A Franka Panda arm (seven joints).
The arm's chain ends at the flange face. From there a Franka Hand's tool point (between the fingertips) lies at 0.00 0.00 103.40 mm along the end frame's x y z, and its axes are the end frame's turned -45 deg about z.
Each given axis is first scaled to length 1.
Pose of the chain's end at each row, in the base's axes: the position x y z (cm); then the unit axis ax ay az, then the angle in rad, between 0 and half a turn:
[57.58 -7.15 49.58 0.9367 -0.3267 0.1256 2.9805]
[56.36 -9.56 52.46 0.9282 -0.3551 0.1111 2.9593]
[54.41 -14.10 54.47 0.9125 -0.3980 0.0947 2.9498]
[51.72 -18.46 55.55 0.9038 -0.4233 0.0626 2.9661]
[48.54 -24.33 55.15 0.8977 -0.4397 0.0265 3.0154]
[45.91 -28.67 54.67 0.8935 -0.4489 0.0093 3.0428]
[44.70 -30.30 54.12 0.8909 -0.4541 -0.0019 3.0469]
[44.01 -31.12 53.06 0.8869 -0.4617 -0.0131 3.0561]
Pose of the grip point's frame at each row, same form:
[59.46 -9.55 39.70 0.9947 0.0569 0.0855 2.8965]
[57.81 -12.11 42.54 0.9973 0.0272 0.0679 2.8881]
[55.40 -16.67 44.50 0.9985 -0.0186 0.0508 2.8919]
[52.12 -20.64 45.45 0.9987 -0.0453 0.0242 2.9316]
[48.46 -25.74 44.91 0.9980 -0.0627 0.0003 3.0047]
[45.62 -29.67 44.38 0.9973 -0.0728 -0.0103 3.0432]
[44.22 -31.15 43.83 0.9967 -0.0786 -0.0199 3.0556]
[43.36 -31.78 42.76 0.9958 -0.0871 -0.0285 3.0726]

